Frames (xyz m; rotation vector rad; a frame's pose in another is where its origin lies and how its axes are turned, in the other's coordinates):
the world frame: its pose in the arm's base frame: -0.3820 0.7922 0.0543 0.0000 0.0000 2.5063
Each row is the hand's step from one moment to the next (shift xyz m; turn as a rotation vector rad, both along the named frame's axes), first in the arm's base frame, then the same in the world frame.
Working: the arm's base frame: its pose in the world frame: -0.7776 0.4110 -0.0543 0.0000 0.0000 -2.5063

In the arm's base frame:
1: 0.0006 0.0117 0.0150 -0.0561 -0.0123 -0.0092
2: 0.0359 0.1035 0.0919 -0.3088 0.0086 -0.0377
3: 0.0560 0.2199 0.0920 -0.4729 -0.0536 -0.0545
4: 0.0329 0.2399 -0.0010 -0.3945 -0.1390 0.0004
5: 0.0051 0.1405 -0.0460 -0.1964 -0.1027 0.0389
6: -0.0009 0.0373 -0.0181 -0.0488 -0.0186 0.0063
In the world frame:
1: 0.0065 -0.0098 0.0150 0.0379 0.0432 -0.0092
2: 0.0325 -0.1046 0.0919 0.2537 0.1763 -0.0377
3: 0.0854 -0.2102 0.0920 0.3488 0.3238 -0.0545
4: 0.1159 -0.2126 -0.0010 0.2350 0.3460 0.0004
5: 0.0793 -0.1161 -0.0460 0.0971 0.1992 0.0389
6: 0.0229 -0.0295 -0.0181 0.0282 0.0439 0.0063

